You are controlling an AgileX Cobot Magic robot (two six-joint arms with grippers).
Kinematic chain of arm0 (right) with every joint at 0, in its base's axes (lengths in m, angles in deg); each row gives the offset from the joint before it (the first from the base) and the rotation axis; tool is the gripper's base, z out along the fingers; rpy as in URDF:
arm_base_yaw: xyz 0 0 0.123 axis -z
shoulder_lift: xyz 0 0 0 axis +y
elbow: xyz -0.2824 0 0.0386 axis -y
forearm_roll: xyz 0.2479 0 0.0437 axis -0.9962 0 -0.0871
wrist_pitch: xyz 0 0 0 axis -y
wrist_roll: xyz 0.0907 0 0.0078 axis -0.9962 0 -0.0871
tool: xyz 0 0 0 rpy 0 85 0
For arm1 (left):
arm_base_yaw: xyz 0 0 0.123 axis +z
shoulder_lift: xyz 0 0 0 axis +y
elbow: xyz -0.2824 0 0.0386 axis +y
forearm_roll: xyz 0.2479 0 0.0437 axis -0.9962 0 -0.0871
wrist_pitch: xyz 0 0 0 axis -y
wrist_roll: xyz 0.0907 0 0.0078 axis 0.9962 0 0.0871
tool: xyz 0 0 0 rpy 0 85 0
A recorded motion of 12 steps. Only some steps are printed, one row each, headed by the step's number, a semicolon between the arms.
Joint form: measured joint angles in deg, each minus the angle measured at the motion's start. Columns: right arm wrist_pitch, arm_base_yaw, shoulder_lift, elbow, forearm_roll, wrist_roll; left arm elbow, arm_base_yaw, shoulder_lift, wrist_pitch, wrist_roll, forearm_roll.
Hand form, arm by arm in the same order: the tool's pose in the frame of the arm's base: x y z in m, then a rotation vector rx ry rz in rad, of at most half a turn. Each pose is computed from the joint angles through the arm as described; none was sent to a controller.
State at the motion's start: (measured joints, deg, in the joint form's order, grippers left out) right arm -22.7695 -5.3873 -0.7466 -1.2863 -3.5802 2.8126; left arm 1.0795 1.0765 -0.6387 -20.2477 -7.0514 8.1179
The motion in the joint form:
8: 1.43 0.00 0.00 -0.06 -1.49 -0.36; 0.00 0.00 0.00 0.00 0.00 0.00
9: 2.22 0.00 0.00 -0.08 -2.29 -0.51; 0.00 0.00 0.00 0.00 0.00 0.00
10: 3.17 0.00 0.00 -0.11 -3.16 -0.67; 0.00 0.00 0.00 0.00 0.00 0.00
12: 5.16 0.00 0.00 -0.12 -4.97 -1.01; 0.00 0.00 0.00 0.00 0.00 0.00
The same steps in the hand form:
8: 0.0520 0.0079 0.1725 -0.0730 1.8653 0.1224; 0.0531 -0.0035 0.1758 -0.2189 1.8332 -0.2110
9: 0.0523 0.0082 0.1736 -0.0605 1.8523 0.1376; 0.0531 -0.0035 0.1758 -0.2189 1.8332 -0.2110
10: 0.0527 0.0086 0.1749 -0.0466 1.8367 0.1537; 0.0531 -0.0035 0.1758 -0.2189 1.8332 -0.2110
12: 0.0534 0.0092 0.1780 -0.0170 1.8027 0.1868; 0.0531 -0.0035 0.1758 -0.2189 1.8332 -0.2110

